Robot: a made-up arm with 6 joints.
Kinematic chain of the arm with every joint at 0, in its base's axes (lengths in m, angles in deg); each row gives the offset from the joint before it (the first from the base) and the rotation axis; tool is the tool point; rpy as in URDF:
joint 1: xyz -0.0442 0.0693 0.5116 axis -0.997 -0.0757 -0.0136
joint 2: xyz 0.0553 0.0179 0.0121 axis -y
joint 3: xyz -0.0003 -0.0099 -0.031 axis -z
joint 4: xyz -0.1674 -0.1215 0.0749 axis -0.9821 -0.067 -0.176
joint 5: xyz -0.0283 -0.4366 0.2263 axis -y
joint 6: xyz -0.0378 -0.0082 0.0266 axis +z
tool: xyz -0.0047 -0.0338 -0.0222 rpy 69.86 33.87 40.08
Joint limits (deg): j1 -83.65..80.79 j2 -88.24..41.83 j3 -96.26..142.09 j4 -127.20..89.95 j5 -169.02..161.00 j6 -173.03..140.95
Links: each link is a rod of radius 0.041 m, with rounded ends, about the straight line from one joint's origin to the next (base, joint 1, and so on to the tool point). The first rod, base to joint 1, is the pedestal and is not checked.
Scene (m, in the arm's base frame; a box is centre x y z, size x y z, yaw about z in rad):
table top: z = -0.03
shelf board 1: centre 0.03 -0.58 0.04 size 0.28 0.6 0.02 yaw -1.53
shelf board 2: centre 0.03 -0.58 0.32 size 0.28 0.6 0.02 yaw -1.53
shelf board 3: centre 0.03 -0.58 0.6 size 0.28 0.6 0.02 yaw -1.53
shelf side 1: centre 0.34 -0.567 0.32 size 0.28 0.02 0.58 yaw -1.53
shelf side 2: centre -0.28 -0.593 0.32 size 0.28 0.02 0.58 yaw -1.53
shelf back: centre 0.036 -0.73 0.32 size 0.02 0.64 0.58 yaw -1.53
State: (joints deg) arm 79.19 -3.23 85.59 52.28 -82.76 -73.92
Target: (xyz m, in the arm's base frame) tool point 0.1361 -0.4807 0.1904
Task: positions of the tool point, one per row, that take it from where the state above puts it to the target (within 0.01 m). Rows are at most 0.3 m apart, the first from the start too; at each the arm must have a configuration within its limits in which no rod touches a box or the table.
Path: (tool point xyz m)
1: -0.3589 0.6514 0.5173
2: -0.4752 0.5038 0.7317
3: -0.4886 0.2678 0.8988
4: -0.4320 0.0029 0.9319
5: -0.3638 -0.1988 0.8096
6: -0.3277 -0.2550 0.5942
7: -0.3239 -0.1413 0.3998
8: -0.1492 -0.3008 0.2933
9: 0.1296 -0.3190 0.1904
10: 0.1349 -0.4093 0.1890
11: 0.1362 -0.4807 0.1904

